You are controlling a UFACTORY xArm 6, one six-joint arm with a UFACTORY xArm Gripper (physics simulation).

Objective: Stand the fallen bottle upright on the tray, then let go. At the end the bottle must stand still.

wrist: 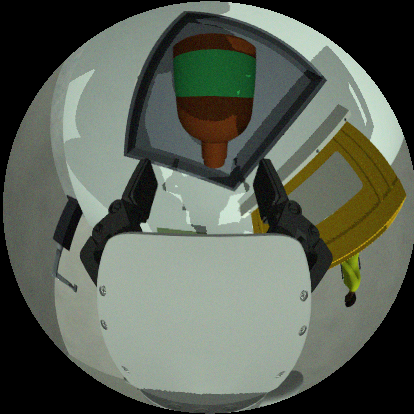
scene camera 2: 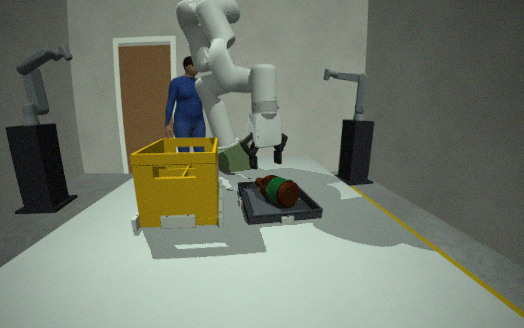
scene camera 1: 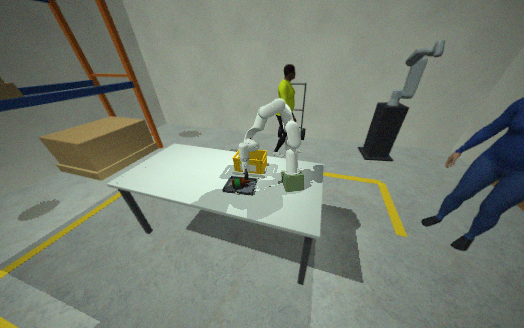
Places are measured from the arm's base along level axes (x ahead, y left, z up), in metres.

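Pixels of known places: gripper, fingertip midpoint: (wrist: 204,169) (scene camera 2: 266,165) (scene camera 1: 245,176); arm's base at its link origin: (scene camera 2: 226,144) (scene camera 1: 292,172).
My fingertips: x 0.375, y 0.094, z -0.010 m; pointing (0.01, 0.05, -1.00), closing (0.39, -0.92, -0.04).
Observation:
Ahead of a thing's pixels: the offset from my fingertips to its top centre. Level surfaces: height alone.
A brown bottle with a green band {0.020 m down, 0.044 m ahead, 0.012 m left} (scene camera 1: 237,183) (scene camera 2: 275,191) (wrist: 215,80) lies on its side on the dark tray {0.073 m down, 0.051 m ahead, 0.013 m left} (scene camera 1: 231,191) (scene camera 2: 260,218) (wrist: 137,112). In the wrist view its neck points toward the gripper and its base is at the far side of the tray. My gripper (scene camera 2: 265,164) (wrist: 204,169) is open, with nothing between its fingers. It points down and hangs a little above the bottle, near the neck end. In the wrist view the neck's tip lies between the two fingertips in the picture, below them. In scene camera 1 the fingers are too small to tell apart.
A yellow crate {0.076 m up, 0.016 m ahead, 0.242 m right} (scene camera 1: 257,164) (scene camera 2: 177,200) (wrist: 372,200) stands beside the tray, on the right in the wrist view. The green base block (scene camera 1: 293,182) (scene camera 2: 233,158) of the arm stands on the white table {0.099 m down} (scene camera 1: 165,170) (scene camera 2: 300,280). A person in yellow (scene camera 1: 286,92) stands behind the table.

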